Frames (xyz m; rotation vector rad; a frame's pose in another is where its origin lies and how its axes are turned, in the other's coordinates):
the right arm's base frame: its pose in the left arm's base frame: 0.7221 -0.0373 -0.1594 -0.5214 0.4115 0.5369
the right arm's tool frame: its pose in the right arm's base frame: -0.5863 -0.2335 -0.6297 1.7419 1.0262 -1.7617
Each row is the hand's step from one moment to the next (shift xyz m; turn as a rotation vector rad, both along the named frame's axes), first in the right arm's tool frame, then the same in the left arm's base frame.
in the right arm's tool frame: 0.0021 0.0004 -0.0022 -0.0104 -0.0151 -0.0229
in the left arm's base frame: -0.0003 0.0008 -0.0029 -0.0077 0.0283 0.0008
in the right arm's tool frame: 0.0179 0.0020 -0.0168 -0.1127 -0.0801 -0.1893
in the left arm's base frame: -0.0041 0.0055 -0.0237 -0.0121 0.2337 0.0140
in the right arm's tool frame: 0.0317 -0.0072 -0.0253 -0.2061 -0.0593 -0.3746
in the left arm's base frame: -0.0174 0.0089 -0.0363 0.0595 0.4272 -0.0161
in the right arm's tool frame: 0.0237 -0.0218 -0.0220 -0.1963 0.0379 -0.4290
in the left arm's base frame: -0.0277 0.0138 -0.0237 0.1483 0.4418 -0.0823
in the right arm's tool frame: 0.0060 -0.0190 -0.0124 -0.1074 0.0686 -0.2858
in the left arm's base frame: -0.0187 0.0130 -0.0055 0.1288 0.2717 -0.0867
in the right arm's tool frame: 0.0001 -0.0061 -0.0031 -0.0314 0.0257 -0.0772
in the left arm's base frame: -0.0053 0.0043 0.0002 0.0423 0.0725 -0.0237
